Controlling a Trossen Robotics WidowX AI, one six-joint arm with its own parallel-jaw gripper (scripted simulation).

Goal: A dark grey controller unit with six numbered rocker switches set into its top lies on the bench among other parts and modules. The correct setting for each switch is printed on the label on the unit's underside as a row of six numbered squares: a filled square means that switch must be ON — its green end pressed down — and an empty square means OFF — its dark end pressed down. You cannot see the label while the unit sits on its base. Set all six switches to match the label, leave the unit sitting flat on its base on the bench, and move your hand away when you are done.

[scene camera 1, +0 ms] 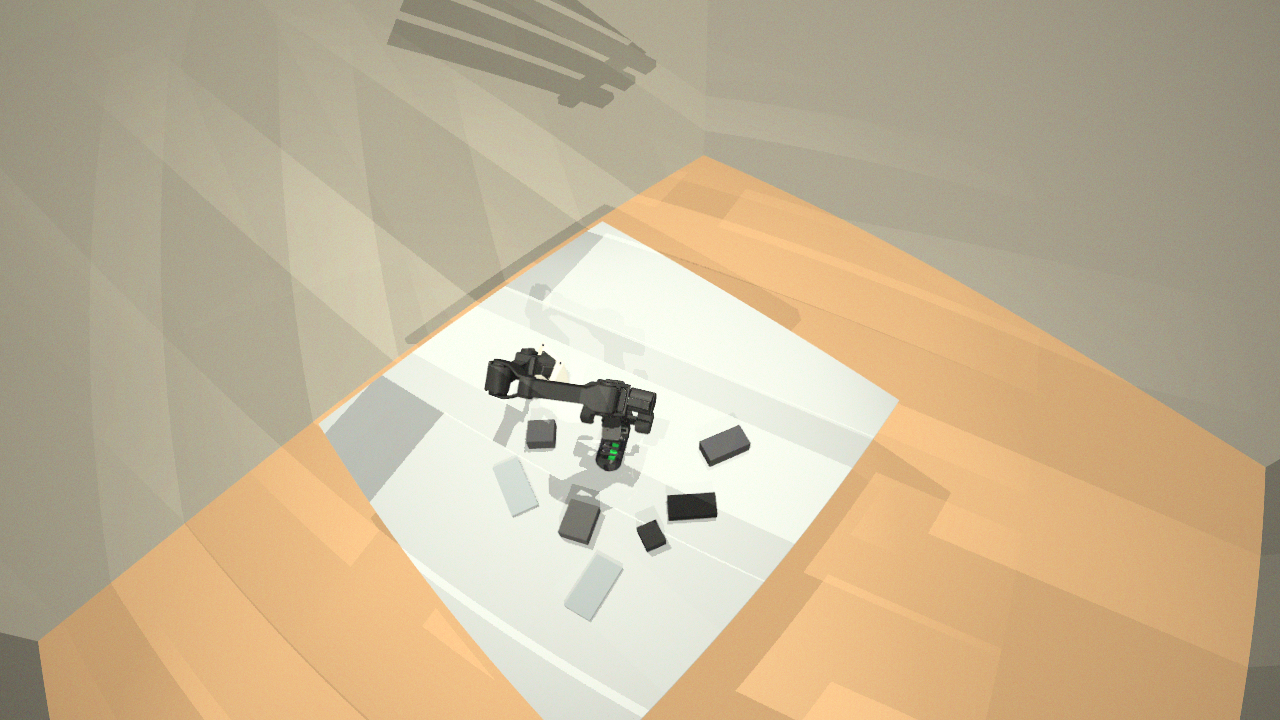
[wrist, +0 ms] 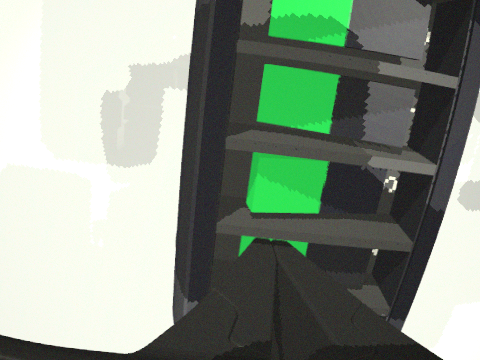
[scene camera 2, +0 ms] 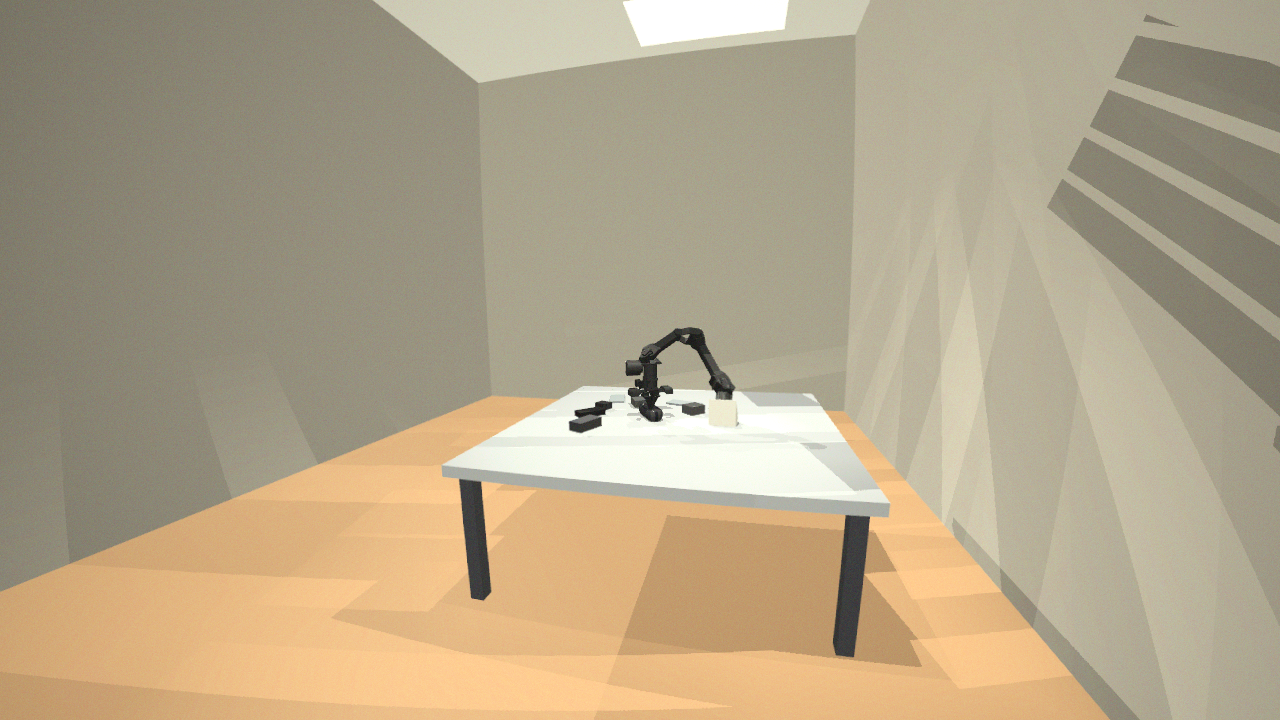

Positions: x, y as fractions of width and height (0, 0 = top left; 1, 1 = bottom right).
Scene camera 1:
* gripper: 0.48, 0.60
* pale plate: 0.40, 0.68
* pale plate: 0.46, 0.82
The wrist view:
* gripper: 0.56, 0.71
